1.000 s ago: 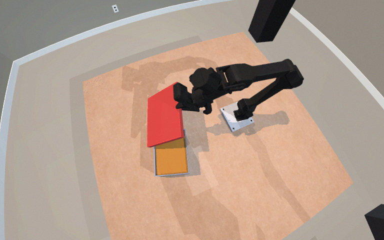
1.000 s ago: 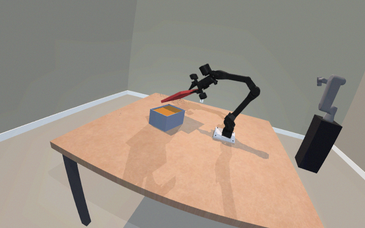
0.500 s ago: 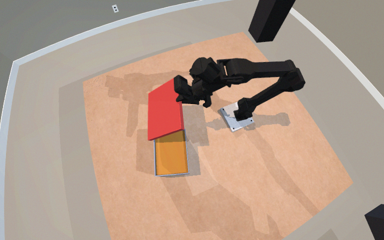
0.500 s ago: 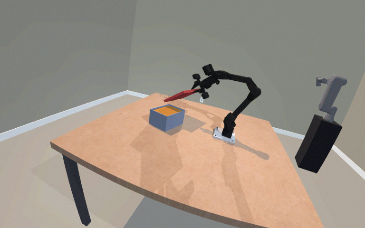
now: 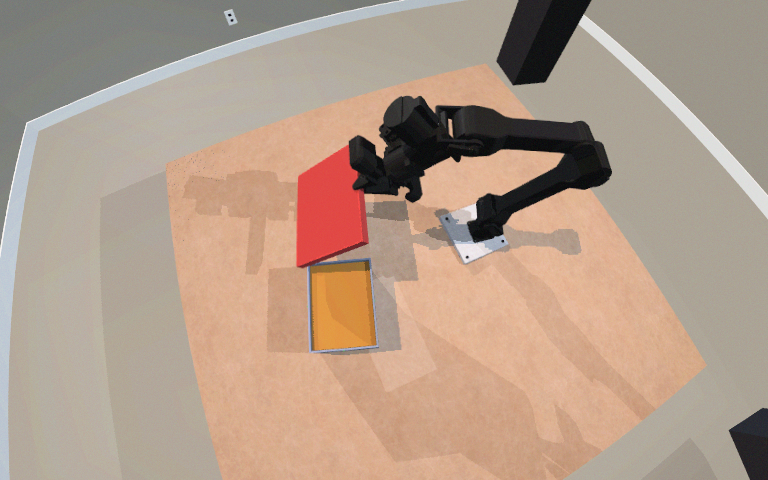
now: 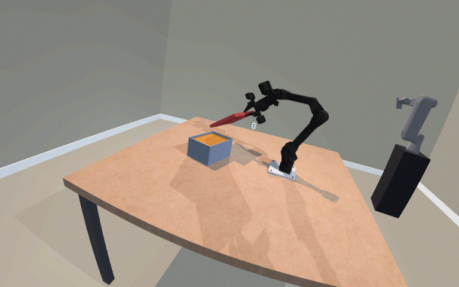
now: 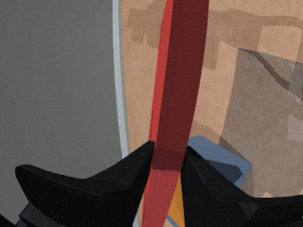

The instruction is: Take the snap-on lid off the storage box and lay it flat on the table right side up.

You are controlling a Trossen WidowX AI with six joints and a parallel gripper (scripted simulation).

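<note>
Now: gripper tip 70 mm short of the red lid, 40 mm above it and 10 mm to the left of it. Round my gripper tip: blue-grey storage box (200 mm to the left, 180 mm below, 90 mm ahead).
</note>
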